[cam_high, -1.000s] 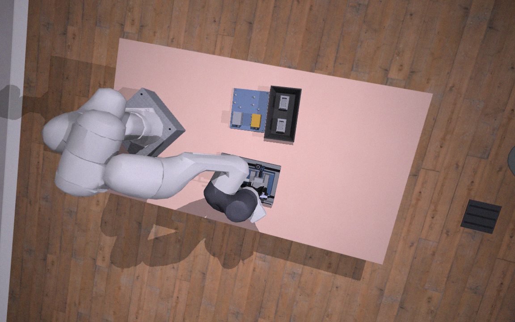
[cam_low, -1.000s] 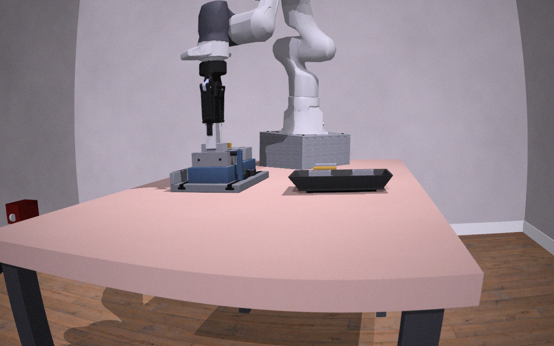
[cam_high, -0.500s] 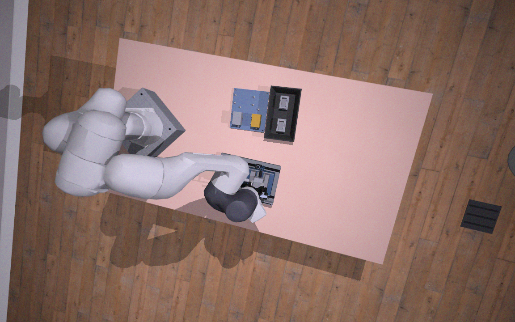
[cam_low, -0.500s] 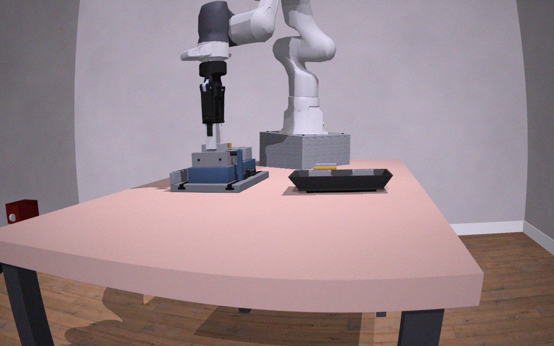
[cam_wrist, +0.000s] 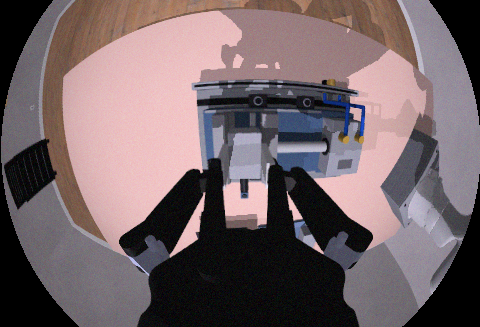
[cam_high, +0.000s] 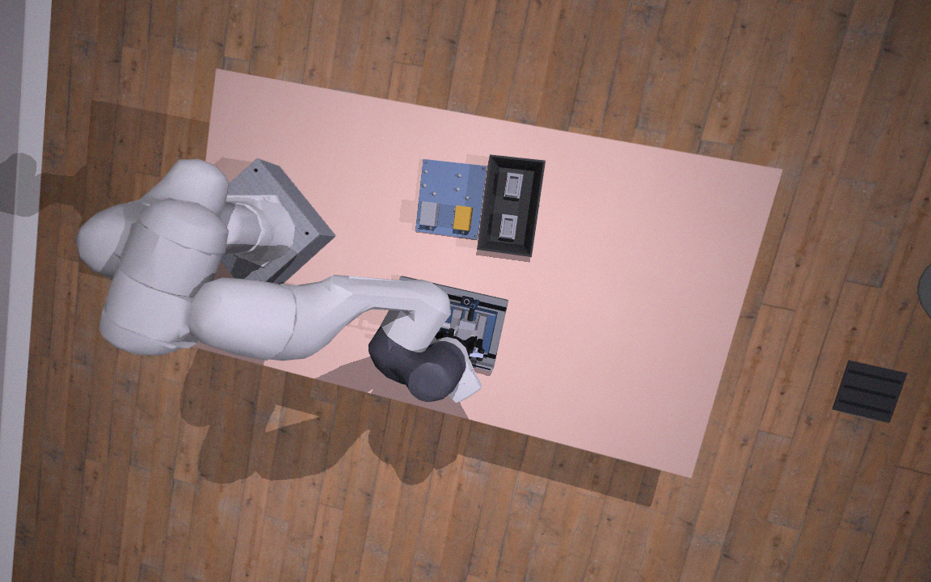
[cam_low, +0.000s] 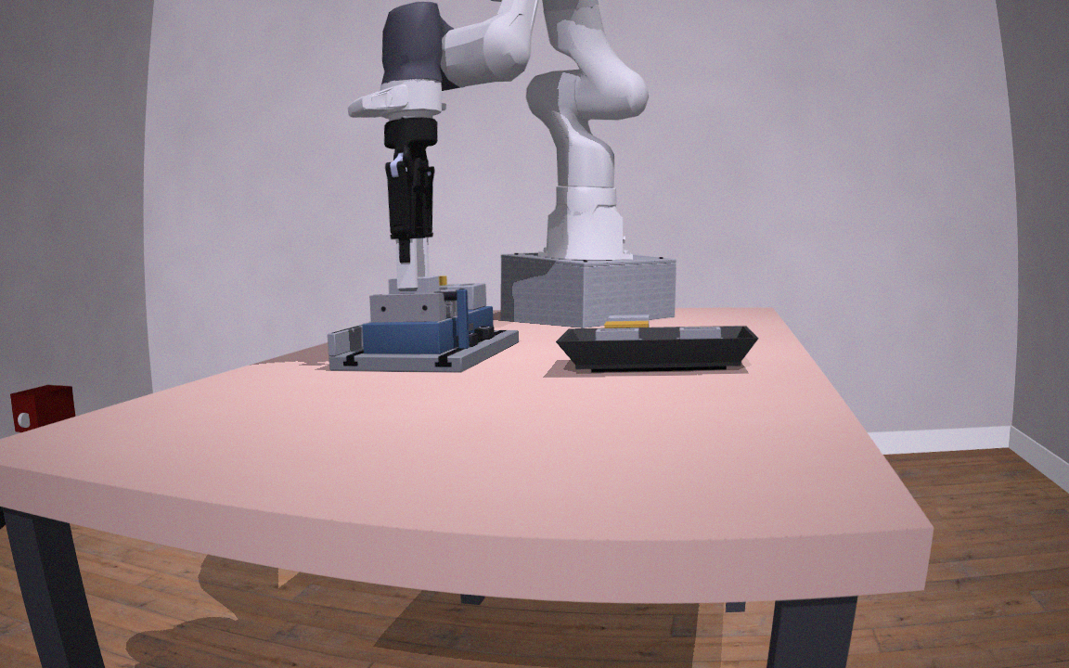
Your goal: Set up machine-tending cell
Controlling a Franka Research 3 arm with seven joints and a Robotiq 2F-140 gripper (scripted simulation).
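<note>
Now: hand 40 mm above the aluminium blank. Also, from my hand: cylinder (160 mm behind, 60 mm below); then brass blank (280 mm to the left, 110 mm below, 80 mm behind); then vise (100 mm below, 70 mm behind).
</note>
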